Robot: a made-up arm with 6 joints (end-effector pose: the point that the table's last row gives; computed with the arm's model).
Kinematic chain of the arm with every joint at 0, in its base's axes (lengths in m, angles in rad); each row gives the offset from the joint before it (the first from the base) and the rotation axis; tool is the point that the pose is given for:
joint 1: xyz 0 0 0.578 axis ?
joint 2: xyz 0.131 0 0 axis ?
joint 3: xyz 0 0 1.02 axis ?
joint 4: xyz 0 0 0.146 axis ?
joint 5: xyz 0.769 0 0 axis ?
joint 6: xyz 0.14 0 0 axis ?
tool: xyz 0 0 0
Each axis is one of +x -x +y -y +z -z.
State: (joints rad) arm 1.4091 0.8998 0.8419 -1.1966 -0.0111 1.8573
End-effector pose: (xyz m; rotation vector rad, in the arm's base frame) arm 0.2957 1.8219 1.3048 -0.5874 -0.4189 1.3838
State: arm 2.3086 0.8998 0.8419 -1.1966 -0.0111 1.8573
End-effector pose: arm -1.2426 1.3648 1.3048 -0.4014 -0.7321 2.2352
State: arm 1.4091 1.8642 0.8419 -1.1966 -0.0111 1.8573
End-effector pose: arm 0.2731 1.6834 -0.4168 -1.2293 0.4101 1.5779
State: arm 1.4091 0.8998 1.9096 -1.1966 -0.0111 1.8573
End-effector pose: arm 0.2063 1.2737 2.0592 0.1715 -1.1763 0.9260
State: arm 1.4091 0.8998 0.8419 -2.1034 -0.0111 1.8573
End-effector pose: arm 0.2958 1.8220 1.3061 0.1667 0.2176 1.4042
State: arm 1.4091 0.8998 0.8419 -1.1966 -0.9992 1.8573
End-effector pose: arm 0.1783 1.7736 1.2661 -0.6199 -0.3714 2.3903
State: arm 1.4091 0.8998 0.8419 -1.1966 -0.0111 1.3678
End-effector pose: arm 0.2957 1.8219 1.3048 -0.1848 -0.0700 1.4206
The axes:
joint 1: +z
joint 2: +y
joint 3: -y
joint 4: -x
joint 5: -y
joint 6: -x

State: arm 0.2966 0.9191 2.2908 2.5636 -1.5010 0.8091
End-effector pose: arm 0.8239 0.1720 2.0121 -0.7438 0.9191 -2.1517
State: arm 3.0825 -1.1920 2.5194 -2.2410 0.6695 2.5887
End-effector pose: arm 1.5084 -0.0210 0.4036 2.8731 0.6728 -0.0849
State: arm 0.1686 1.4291 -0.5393 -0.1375 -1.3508 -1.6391
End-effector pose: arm 0.8259 0.1596 -0.0193 0.2313 -2.0123 2.2811
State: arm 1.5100 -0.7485 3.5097 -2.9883 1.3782 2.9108
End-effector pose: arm -0.0339 -0.9027 0.6058 2.2810 -2.0314 0.4575
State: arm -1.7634 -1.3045 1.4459 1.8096 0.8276 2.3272
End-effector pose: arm 0.4233 1.6473 1.0633 -0.4876 -0.5492 0.3178
